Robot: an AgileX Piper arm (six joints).
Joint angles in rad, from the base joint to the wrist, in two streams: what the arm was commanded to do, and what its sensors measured. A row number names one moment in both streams.
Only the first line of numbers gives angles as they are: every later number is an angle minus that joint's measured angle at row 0.
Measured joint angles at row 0:
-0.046 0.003 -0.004 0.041 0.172 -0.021
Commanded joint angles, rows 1 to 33:
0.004 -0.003 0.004 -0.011 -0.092 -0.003
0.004 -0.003 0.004 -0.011 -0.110 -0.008
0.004 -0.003 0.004 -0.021 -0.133 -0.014
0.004 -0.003 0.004 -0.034 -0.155 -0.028
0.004 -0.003 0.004 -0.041 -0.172 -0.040
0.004 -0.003 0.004 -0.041 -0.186 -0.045
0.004 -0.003 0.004 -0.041 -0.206 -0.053
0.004 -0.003 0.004 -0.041 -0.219 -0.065
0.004 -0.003 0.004 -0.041 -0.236 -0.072
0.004 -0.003 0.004 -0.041 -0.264 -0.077
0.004 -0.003 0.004 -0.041 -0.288 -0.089
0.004 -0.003 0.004 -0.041 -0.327 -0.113
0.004 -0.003 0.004 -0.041 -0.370 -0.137
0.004 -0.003 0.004 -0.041 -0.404 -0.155
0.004 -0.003 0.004 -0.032 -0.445 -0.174
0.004 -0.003 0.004 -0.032 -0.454 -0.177
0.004 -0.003 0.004 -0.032 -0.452 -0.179
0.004 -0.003 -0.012 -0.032 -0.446 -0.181
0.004 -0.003 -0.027 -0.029 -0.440 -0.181
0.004 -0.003 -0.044 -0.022 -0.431 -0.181
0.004 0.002 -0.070 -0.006 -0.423 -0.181
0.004 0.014 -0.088 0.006 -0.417 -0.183
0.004 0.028 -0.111 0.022 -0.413 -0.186
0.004 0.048 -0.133 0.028 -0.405 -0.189
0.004 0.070 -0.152 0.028 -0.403 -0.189
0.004 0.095 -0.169 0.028 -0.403 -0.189
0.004 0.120 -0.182 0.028 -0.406 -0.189
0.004 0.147 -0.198 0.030 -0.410 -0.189
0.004 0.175 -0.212 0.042 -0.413 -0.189
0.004 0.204 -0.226 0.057 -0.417 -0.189
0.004 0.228 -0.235 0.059 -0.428 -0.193
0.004 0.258 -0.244 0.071 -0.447 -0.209
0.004 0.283 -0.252 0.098 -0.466 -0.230
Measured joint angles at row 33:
0.000 0.190 -0.215 0.046 -0.412 -0.181
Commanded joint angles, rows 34 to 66:
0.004 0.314 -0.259 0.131 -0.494 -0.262
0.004 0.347 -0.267 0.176 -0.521 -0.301
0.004 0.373 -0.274 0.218 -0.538 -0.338
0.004 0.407 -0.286 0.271 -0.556 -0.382
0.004 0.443 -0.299 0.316 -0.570 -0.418
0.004 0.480 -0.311 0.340 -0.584 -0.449
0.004 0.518 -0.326 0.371 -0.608 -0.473
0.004 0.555 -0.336 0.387 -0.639 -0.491
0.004 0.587 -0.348 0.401 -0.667 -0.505
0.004 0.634 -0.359 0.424 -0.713 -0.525
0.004 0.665 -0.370 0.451 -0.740 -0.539
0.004 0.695 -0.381 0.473 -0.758 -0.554
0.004 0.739 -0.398 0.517 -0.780 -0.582
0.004 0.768 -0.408 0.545 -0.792 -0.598
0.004 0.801 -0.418 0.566 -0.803 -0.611
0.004 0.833 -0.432 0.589 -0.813 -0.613
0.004 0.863 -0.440 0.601 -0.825 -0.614
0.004 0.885 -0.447 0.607 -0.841 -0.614
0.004 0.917 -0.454 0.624 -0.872 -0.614
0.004 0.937 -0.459 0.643 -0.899 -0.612
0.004 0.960 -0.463 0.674 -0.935 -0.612
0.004 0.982 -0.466 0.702 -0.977 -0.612
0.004 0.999 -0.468 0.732 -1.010 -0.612
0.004 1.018 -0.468 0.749 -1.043 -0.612
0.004 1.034 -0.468 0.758 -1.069 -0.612
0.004 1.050 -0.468 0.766 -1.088 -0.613
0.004 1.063 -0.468 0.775 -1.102 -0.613
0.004 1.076 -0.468 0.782 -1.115 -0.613
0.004 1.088 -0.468 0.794 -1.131 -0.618
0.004 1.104 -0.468 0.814 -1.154 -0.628
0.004 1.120 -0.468 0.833 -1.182 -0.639
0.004 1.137 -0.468 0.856 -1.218 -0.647
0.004 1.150 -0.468 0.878 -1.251 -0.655
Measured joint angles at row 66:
0.000 1.102 -0.461 0.798 -1.127 -0.618
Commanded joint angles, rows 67 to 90:
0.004 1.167 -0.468 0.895 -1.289 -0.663
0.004 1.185 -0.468 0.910 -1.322 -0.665
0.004 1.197 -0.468 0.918 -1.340 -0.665
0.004 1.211 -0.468 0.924 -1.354 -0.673
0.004 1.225 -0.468 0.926 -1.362 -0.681
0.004 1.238 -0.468 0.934 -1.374 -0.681
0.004 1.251 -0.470 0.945 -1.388 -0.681
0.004 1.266 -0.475 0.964 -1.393 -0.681
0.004 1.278 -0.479 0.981 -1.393 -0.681
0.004 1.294 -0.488 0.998 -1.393 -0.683
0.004 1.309 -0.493 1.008 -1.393 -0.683
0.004 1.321 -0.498 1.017 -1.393 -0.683
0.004 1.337 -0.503 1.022 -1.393 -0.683
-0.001 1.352 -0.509 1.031 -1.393 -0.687
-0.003 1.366 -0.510 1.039 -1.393 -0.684
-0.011 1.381 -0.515 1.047 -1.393 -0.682
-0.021 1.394 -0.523 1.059 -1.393 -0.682
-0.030 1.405 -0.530 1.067 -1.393 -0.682
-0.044 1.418 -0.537 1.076 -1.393 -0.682
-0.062 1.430 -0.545 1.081 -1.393 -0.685
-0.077 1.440 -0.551 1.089 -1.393 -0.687
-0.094 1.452 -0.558 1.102 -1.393 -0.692
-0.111 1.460 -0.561 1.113 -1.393 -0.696
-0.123 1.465 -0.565 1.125 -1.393 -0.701
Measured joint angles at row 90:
-0.070 1.441 -0.544 1.075 -1.380 -0.678
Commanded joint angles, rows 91 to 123:
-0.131 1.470 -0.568 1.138 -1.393 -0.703
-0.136 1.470 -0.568 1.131 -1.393 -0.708
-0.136 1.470 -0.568 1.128 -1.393 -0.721
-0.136 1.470 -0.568 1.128 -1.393 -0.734
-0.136 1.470 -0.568 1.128 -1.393 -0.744
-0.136 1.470 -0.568 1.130 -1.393 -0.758
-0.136 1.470 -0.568 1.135 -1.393 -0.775
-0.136 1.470 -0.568 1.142 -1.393 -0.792
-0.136 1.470 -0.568 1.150 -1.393 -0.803
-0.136 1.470 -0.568 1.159 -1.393 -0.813
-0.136 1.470 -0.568 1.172 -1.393 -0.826
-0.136 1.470 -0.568 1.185 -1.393 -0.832
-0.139 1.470 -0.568 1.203 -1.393 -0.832
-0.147 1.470 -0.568 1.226 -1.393 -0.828
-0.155 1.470 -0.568 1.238 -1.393 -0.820
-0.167 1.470 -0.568 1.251 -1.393 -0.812
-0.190 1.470 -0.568 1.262 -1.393 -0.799
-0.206 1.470 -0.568 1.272 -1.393 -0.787
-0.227 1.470 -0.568 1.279 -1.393 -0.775
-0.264 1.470 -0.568 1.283 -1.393 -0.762
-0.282 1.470 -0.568 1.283 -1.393 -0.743
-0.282 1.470 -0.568 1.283 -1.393 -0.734
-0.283 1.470 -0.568 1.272 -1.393 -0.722
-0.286 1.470 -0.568 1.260 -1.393 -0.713
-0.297 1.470 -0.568 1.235 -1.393 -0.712
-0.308 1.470 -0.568 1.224 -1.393 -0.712
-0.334 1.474 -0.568 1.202 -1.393 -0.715
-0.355 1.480 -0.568 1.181 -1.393 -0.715
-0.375 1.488 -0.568 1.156 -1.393 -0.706
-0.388 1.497 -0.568 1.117 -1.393 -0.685
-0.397 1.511 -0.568 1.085 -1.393 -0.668
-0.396 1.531 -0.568 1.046 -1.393 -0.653
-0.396 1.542 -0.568 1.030 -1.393 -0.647
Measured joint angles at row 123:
-0.386 1.507 -0.564 1.114 -1.387 -0.682
